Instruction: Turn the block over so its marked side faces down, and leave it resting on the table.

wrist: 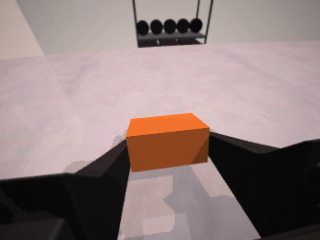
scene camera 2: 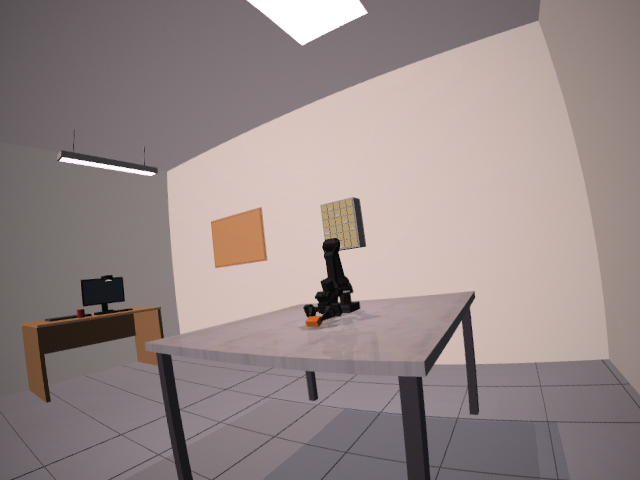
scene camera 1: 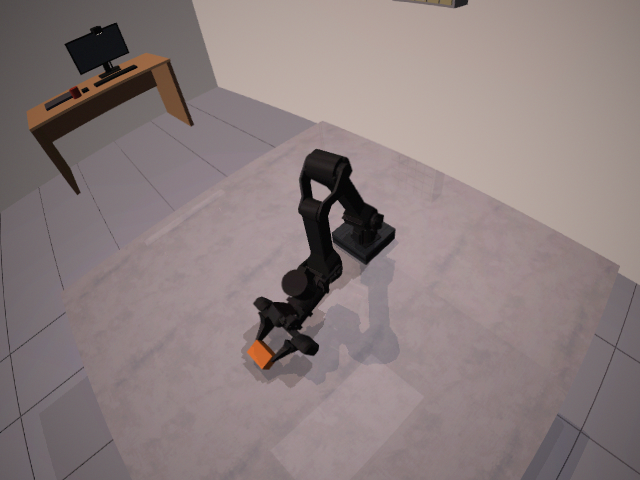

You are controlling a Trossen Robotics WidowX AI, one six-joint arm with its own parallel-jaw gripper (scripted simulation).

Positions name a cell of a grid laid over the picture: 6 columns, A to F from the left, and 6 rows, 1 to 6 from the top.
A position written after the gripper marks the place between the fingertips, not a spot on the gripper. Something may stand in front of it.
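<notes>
The gripper (scene camera 1: C5), which you'd also find in the wrist view (wrist: D4), is holding an orange block (wrist: C4).
</notes>
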